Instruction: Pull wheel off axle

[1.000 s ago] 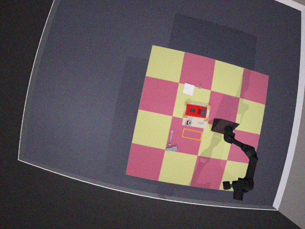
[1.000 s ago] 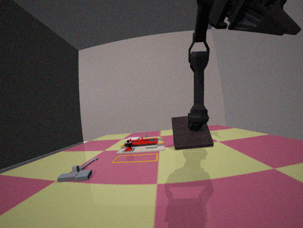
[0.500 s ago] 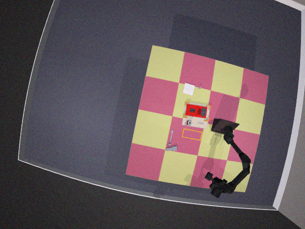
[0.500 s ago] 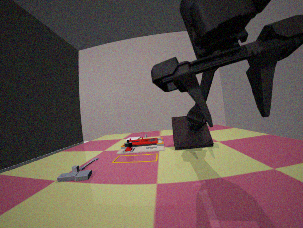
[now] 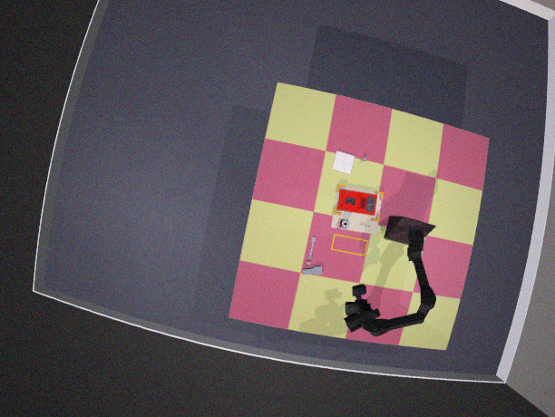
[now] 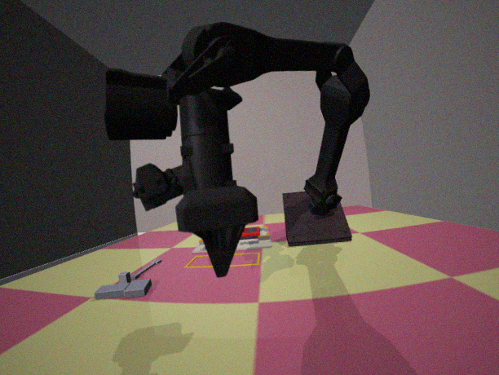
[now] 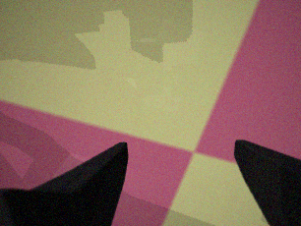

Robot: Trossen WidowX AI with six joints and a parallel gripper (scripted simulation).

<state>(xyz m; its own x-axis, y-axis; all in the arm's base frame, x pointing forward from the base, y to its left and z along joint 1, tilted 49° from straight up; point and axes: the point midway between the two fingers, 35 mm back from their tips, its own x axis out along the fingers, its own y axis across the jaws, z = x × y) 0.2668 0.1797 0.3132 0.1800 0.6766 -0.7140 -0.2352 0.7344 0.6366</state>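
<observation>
Right now my gripper tip is 90 mm short of the wheel, 360 mm to the left of it and 50 mm above it. Also, from my gripper tip: white square (120 mm ahead, 670 mm to the right, 90 mm below).
</observation>
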